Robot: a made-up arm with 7 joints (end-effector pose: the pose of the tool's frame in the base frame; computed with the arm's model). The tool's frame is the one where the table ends. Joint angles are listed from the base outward.
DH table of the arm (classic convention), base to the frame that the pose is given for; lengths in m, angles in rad. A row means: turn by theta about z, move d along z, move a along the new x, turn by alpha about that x. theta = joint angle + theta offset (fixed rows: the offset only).
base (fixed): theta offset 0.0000  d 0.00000  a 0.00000  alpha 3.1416
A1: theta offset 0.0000  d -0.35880  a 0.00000  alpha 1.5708
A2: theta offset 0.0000  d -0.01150  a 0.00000  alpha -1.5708
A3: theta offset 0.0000  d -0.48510  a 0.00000  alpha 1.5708
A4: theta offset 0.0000  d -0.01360  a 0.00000  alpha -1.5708
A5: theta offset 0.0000  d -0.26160  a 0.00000  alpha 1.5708
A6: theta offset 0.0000  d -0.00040  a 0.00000  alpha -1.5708
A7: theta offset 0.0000  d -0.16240  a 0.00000  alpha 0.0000
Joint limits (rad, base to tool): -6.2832..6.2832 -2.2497..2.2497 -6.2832..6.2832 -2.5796..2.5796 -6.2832..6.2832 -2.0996..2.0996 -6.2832..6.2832
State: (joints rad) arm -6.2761 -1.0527 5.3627 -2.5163 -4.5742 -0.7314 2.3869
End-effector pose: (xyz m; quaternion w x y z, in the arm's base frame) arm -0.2681 -0.1403 0.2608 0.6905 -0.0251 -0.0198 0.7227
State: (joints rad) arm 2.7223 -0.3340 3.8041 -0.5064 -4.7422 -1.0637 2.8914
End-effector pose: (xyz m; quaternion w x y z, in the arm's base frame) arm 0.0985 0.2812 1.1141 0.4067 0.5814 0.5494 -0.4412
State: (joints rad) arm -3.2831 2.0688 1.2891 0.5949 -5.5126 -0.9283 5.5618
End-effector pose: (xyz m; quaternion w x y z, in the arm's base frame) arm -0.6903 0.0117 -0.1349 0.7154 0.0125 0.2936 0.6340
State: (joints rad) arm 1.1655 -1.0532 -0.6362 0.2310 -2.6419 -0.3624 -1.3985
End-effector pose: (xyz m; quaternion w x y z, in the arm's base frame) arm -0.2349 0.6521 0.9140 0.0178 0.1233 -0.9575 0.2600
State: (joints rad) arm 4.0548 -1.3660 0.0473 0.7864 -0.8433 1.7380 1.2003
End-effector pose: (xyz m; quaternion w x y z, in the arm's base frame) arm 0.2482 -0.4567 0.7168 0.4414 0.5885 0.5296 0.4223
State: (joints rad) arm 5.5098 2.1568 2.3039 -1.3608 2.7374 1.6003 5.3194
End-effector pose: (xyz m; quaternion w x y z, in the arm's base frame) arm 0.0074 0.3564 0.0321 0.0337 0.8622 0.2883 0.4151
